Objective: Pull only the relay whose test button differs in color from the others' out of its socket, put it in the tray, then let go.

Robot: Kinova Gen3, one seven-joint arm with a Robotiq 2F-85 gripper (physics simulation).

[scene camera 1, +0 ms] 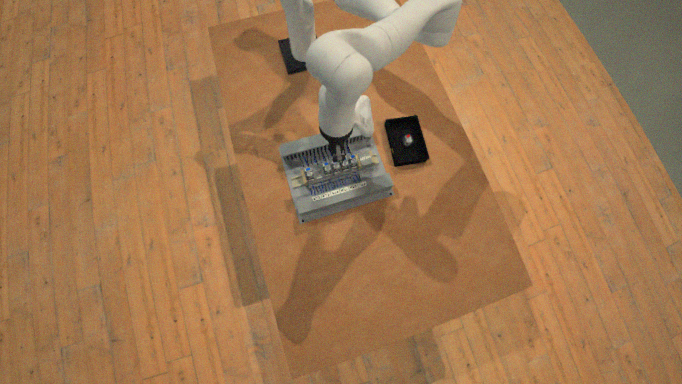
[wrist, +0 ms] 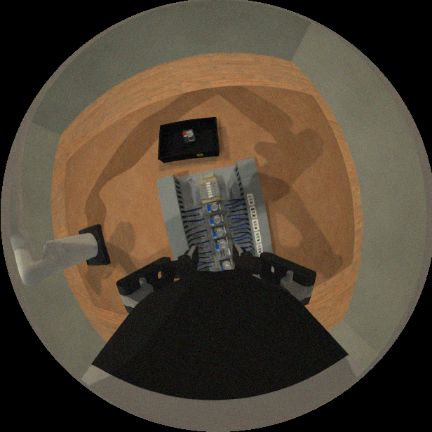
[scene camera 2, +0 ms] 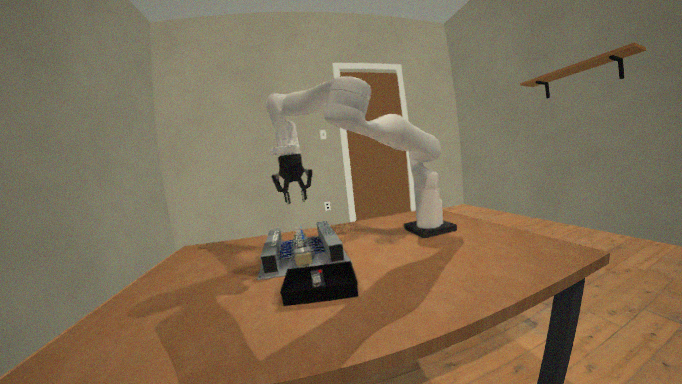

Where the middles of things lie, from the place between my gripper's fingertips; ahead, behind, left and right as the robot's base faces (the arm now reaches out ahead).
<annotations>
The grey panel [scene camera 1: 292, 169] lies 10 mm ahead of my hand and 170 mm below it.
</annotations>
